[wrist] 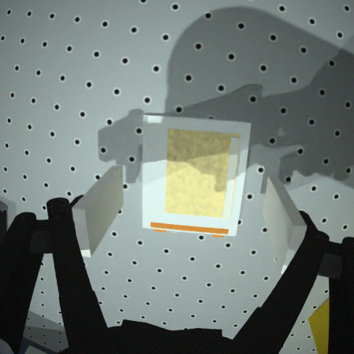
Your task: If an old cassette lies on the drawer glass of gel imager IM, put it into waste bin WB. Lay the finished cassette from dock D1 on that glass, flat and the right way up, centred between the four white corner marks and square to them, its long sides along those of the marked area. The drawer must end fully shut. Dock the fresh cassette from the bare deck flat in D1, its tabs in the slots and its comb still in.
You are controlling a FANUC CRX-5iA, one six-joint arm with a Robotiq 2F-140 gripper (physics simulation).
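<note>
A flat white cassette [155, 190] lies on the perforated deck, a little turned in the wrist view. It has a mottled yellow window, a pale strip along the window's right side, and an orange bar with two small orange tabs at its lower edge. My gripper [193, 190] is open and empty above the deck, one pale finger pad to the left of the cassette and one to the right, both apart from it. Gel imager IM's drawer glass, dock D1 and bin WB cannot be made out in this view.
The pale deck [60, 105] with rows of dark holes spreads around the cassette. The arm's shadow falls across its upper part. Part of a yellow surface [321, 325] shows at the lower right. A dark object [3, 217] is cut off at the left edge.
</note>
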